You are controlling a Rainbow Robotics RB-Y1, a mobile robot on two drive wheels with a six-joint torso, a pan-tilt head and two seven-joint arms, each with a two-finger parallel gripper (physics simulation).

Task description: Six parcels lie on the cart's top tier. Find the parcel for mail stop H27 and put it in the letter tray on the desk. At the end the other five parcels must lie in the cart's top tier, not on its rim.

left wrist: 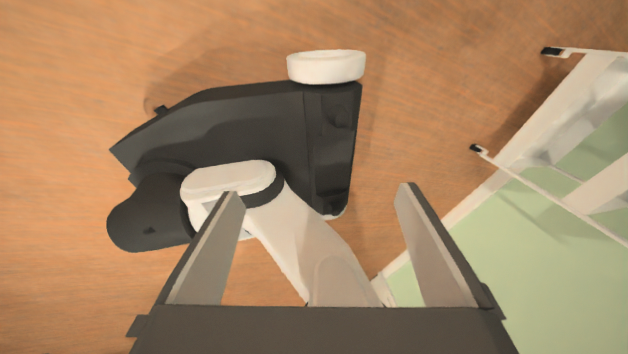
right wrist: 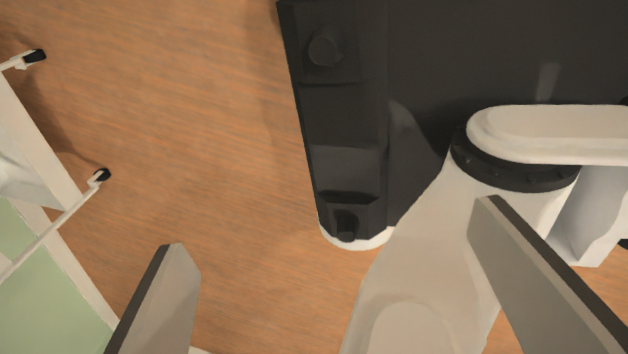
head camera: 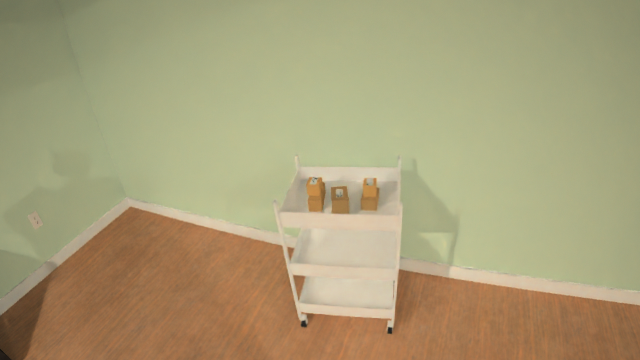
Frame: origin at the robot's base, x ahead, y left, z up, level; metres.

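Seen in the pictures: left gripper, fingertip midpoint: (left wrist: 316, 196); right gripper, fingertip midpoint: (right wrist: 329, 238).
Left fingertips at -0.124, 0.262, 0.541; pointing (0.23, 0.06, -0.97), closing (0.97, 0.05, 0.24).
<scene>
A point is followed by its place in that frame, as x, y, z.
The white cart (head camera: 340, 221) {0.856, 0.025, 0.698} stands against the wall in the head view; parts of it show in the left wrist view at right and the right wrist view at left. Brown parcels lie in its top tier: a left group with an upper parcel (head camera: 314, 187) {1.004, 0.119, 0.753}, a single-looking middle parcel (head camera: 340, 201) {0.895, 0.021, 0.757}, and a right group with an upper parcel (head camera: 369, 188) {0.975, -0.089, 0.752} above a lower parcel (head camera: 369, 201) {0.956, -0.087, 0.706}. White labels show on top but are too small to read. My left gripper (left wrist: 316, 196) {-0.124, 0.262, 0.541} and right gripper (right wrist: 327, 222) {-0.069, -0.206, 0.550} are open and empty, away from the cart. The desk and letter tray do not show.
The cart has two lower tiers, a middle tier (head camera: 345, 272) {0.855, 0.020, 0.433} and a bottom tier (head camera: 345, 311) {0.857, 0.031, 0.167}, and upright corner posts. A green wall (head camera: 200, 125) {1.675, 0.814, 0.797} with a white baseboard (head camera: 210, 224) {1.718, 0.968, 0.036} runs behind it. My dark base (left wrist: 240, 120) {-0.237, 0.174, 0.170} (right wrist: 345, 115) {-0.010, -0.057, 0.191} stands on the wood floor (head camera: 175, 290) {1.127, 1.039, 0.001}.
</scene>
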